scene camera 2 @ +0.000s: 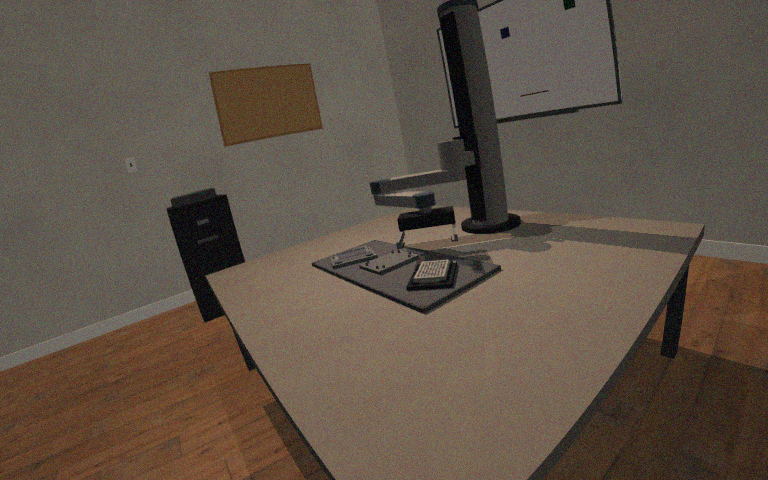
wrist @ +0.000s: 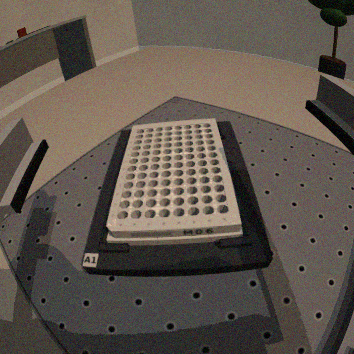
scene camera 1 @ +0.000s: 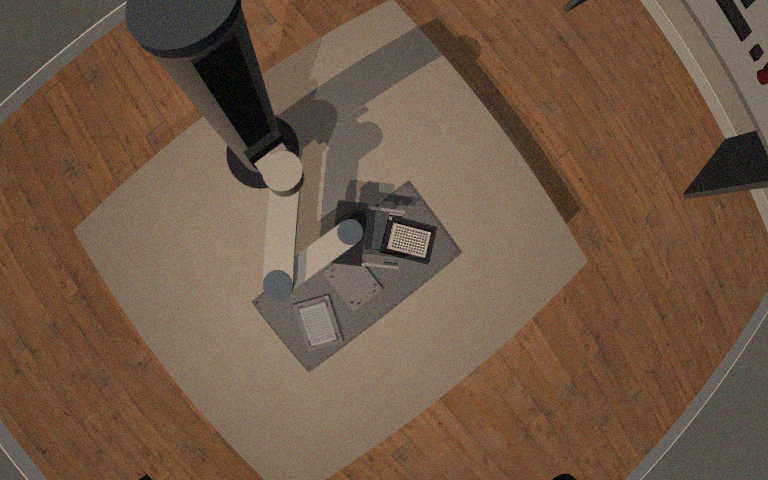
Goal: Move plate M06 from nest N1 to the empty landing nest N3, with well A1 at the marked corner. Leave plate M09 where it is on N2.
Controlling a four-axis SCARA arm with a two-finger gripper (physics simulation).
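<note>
Plate M06 [scene camera 1: 408, 239] [scene camera 2: 433, 270] [wrist: 172, 175], pale with many wells, sits on the black nest N1 [scene camera 1: 418, 258] [scene camera 2: 454, 275] [wrist: 175, 260]. Its printed "M06" faces the wrist camera, and the nest's A1 label shows at the near left corner there. My gripper [scene camera 1: 390, 238] [scene camera 2: 427, 239] [wrist: 179, 99] is open and empty, above the board. In the wrist view its fingers stand wide apart, left and right of M06. The grey nest N3 [scene camera 1: 353, 285] [scene camera 2: 390, 261], with small pins, holds no plate. Plate M09 [scene camera 1: 318, 322] [scene camera 2: 353, 255] sits on nest N2; its print is unreadable.
The nests stand on a dark grey perforated board [scene camera 1: 447, 249] [scene camera 2: 424, 303] [wrist: 310, 215] on the beige table [scene camera 1: 481, 294] [scene camera 2: 407, 384]. The arm's column [scene camera 1: 218, 84] [scene camera 2: 481, 113] rises behind the board. The arm links reach over the board's edge, and their shadows fall across board and table.
</note>
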